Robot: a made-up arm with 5 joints. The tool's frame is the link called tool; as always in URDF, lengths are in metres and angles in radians.
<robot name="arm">
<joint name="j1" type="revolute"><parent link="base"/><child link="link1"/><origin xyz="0.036 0.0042 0.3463" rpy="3.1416 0 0"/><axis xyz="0 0 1"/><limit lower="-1.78" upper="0.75" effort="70" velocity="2.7"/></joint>
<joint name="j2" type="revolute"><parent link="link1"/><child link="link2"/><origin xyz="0.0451 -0.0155 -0.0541" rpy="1.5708 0 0"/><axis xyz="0 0 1"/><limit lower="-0.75" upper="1.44" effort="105" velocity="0.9"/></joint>
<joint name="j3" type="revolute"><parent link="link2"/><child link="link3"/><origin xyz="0.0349 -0.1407 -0.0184"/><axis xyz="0 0 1"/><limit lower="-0.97" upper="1.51" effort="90" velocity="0.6"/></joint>
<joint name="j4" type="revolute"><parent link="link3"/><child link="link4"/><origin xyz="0.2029 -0.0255 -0.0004"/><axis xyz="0 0 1"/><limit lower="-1.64" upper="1.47" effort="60" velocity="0.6"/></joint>
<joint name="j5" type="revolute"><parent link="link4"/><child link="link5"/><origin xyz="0.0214 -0.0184 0.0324" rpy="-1.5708 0 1.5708"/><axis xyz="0 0 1"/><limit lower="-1" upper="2.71" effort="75" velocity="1.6"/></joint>
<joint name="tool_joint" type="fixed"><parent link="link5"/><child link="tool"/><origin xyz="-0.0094 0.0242 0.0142" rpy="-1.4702 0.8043 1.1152"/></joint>
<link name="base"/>
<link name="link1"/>
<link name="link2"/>
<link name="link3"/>
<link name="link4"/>
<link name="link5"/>
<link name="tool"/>
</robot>
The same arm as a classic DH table. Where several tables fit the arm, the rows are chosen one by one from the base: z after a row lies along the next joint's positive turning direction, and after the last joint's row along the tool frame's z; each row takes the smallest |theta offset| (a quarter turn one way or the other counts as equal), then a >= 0, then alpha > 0; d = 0 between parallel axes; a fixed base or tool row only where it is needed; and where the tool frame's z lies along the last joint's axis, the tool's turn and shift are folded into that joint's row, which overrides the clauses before.
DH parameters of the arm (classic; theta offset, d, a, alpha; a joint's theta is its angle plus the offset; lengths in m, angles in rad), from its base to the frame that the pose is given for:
base (fixed): 0.1161 0 0.0362 3.1416
j1: 0.1161 -0.4004 0.0451 1.5708
j2: -1.3277 0 0.145 0
j3: 1.2026 0 0.2045 0
j4: -1.4458 0.0291 0.0184 1.5708
j5: 1.0426 -0.0086 -0.0162 1.5011
tool (fixed): -2.3348 0.0204 0 0
Joint limits (rad, base to tool): -1.78..0.75 -0.75..1.44 -0.97..1.51 -1.64..1.47 -1..2.71

